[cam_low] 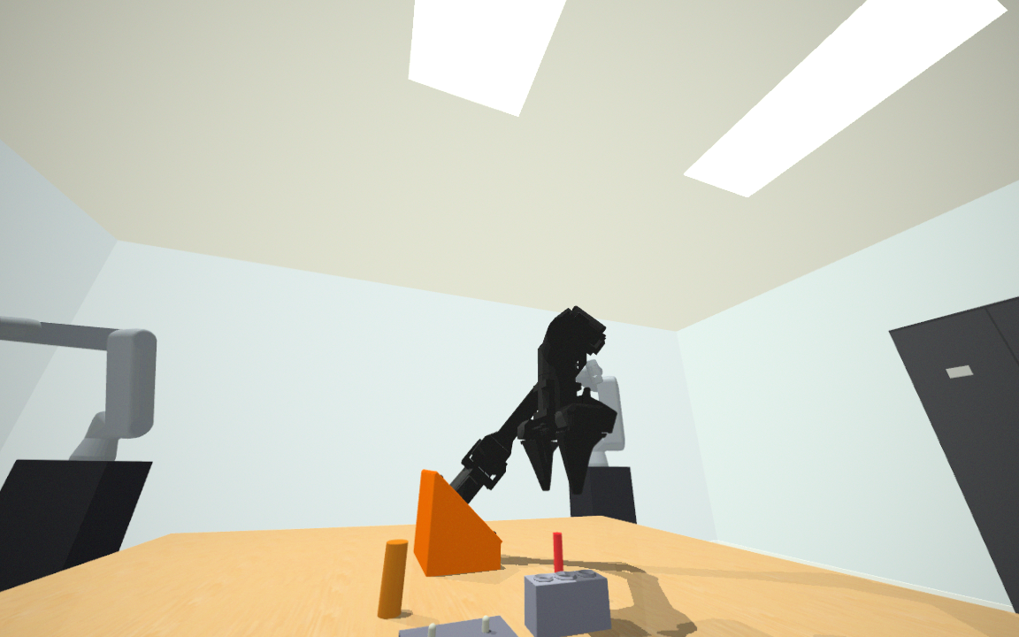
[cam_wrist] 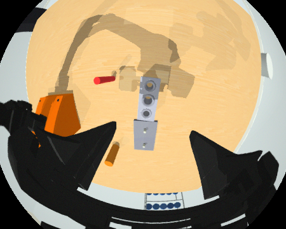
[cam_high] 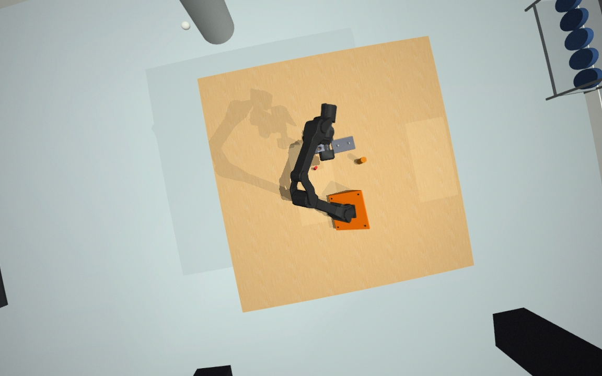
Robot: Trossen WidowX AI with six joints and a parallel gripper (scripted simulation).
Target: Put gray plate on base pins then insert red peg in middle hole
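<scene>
Right now the gray plate is 1 cm behind my gripper tip, 1 cm to the left of it and 11 cm below it. Also, from my gripper tip: gray base (13 cm to the right, 14 cm below); then orange cylinder (10 cm behind, 20 cm to the right, 11 cm below); then red peg (11 cm behind, 4 cm to the left, 11 cm below).
</scene>
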